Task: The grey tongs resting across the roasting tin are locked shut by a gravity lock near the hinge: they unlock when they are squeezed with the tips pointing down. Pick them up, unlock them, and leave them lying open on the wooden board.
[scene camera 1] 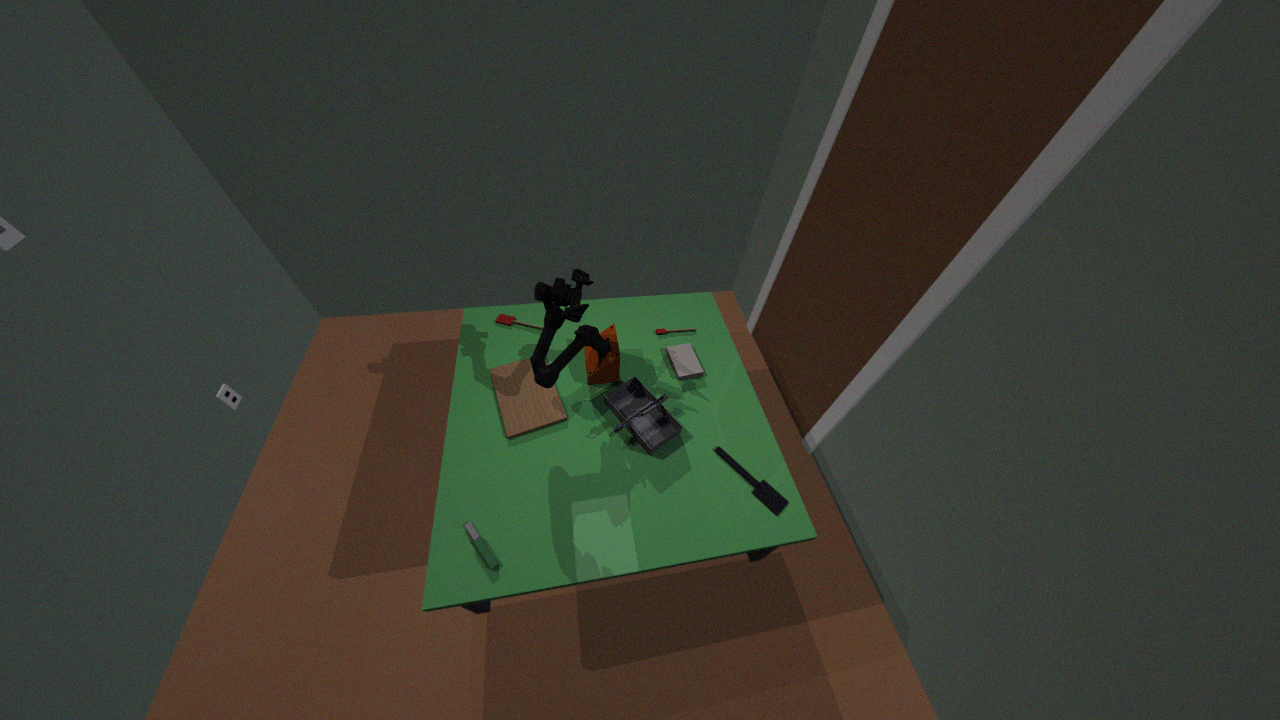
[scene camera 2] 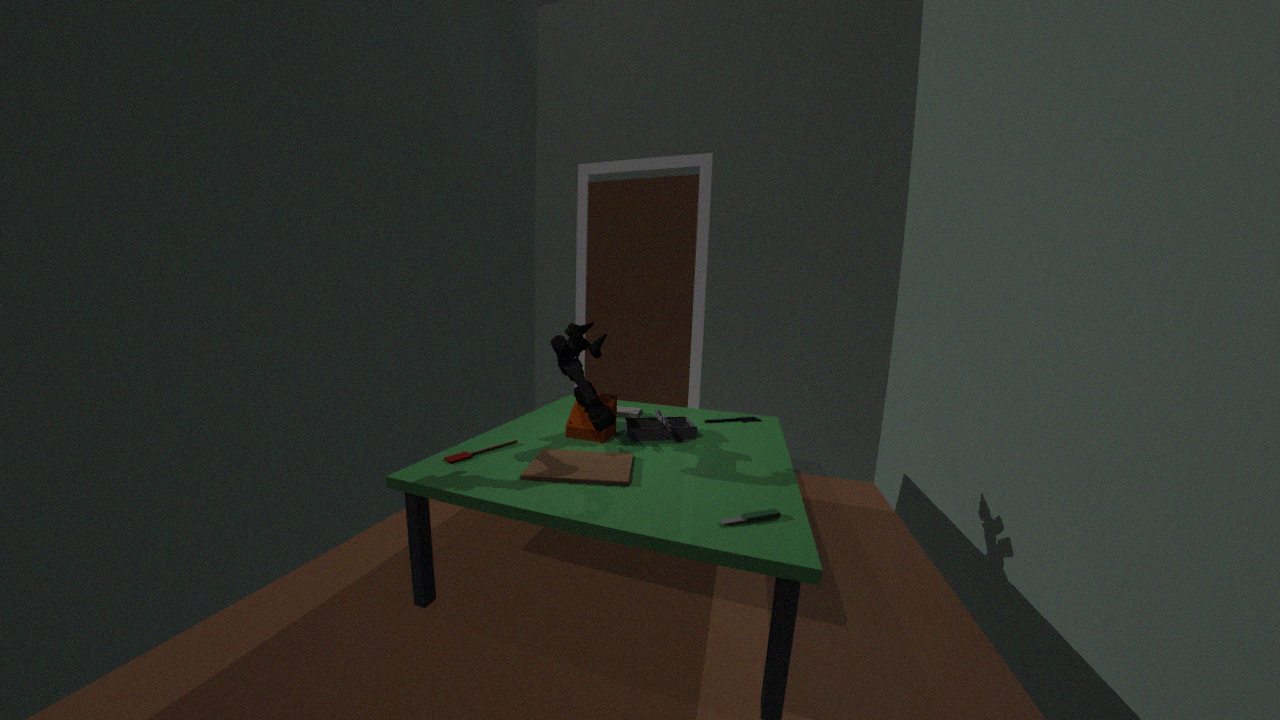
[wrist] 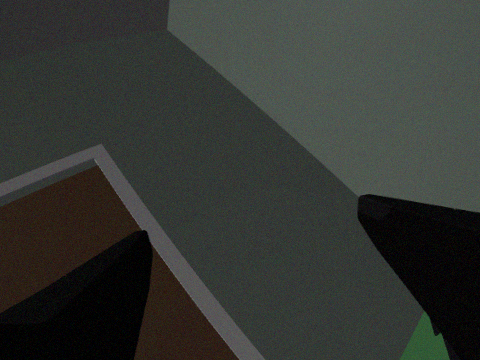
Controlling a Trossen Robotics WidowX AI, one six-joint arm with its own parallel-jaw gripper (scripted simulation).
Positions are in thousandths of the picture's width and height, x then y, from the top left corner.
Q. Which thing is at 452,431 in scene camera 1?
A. My gripper.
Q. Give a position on a wooden board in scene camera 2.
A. At 435,647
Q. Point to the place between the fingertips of my gripper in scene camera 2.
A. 469,456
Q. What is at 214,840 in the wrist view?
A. My gripper.
